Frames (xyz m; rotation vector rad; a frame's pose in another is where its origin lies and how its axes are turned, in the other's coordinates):
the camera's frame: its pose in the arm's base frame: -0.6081 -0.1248 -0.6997 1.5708 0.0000 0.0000
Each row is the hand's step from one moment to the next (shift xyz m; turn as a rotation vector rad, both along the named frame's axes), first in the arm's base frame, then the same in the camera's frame.
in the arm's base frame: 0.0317 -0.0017 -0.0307 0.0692 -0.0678 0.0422
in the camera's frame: 0.0317 -0.0307 0.0017 0.0692 0.0422 0.0678
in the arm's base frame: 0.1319 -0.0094 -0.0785 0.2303 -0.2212 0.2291
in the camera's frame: 0.1319 -0.0785 0.0094 0.2303 0.2291 0.2212
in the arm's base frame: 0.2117 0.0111 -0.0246 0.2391 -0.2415 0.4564
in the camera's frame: 0.2117 -0.0246 -0.0111 0.2391 0.4564 0.2415
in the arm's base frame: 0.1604 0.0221 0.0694 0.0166 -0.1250 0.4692
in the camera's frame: 0.1604 0.0694 -0.0221 0.0166 0.4692 0.1250
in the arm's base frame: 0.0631 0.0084 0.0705 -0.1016 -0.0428 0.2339
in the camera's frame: 0.0631 0.0705 -0.0084 -0.1016 0.2339 0.0428
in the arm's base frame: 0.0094 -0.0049 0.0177 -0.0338 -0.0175 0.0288
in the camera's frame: 0.0094 0.0177 0.0049 -0.0338 0.0288 0.0175
